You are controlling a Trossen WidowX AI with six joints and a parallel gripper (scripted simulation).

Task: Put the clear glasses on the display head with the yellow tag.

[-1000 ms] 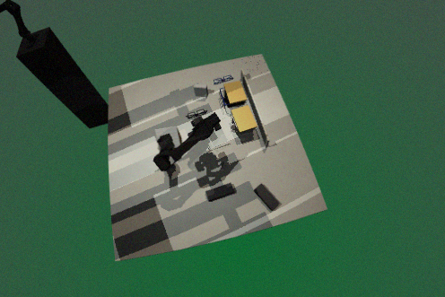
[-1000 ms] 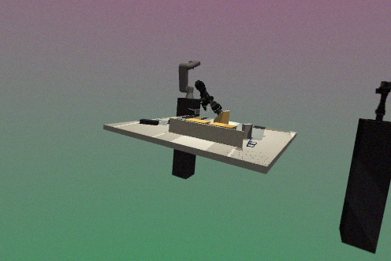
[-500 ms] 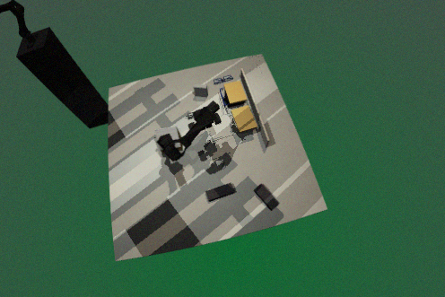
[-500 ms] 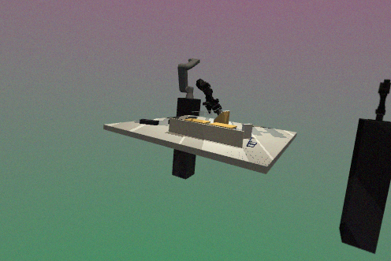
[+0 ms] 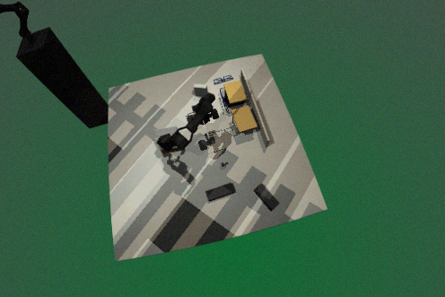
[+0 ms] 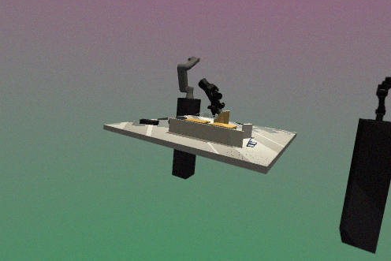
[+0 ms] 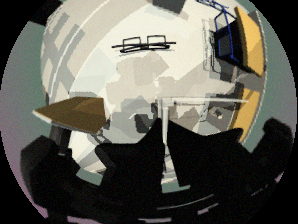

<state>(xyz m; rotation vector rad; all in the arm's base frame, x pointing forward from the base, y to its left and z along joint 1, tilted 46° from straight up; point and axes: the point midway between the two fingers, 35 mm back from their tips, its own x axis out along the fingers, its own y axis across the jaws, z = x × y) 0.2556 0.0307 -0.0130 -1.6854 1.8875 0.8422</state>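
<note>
Right now my gripper tip is 230 mm short of the display head, 70 mm above it and 20 mm to the left of it. The rest, counted from my gripper tip: low grey wall 360 mm ahead, 80 mm to the left, 70 mm below; grey box 310 mm to the left, 70 mm below, 50 mm ahead.
</note>
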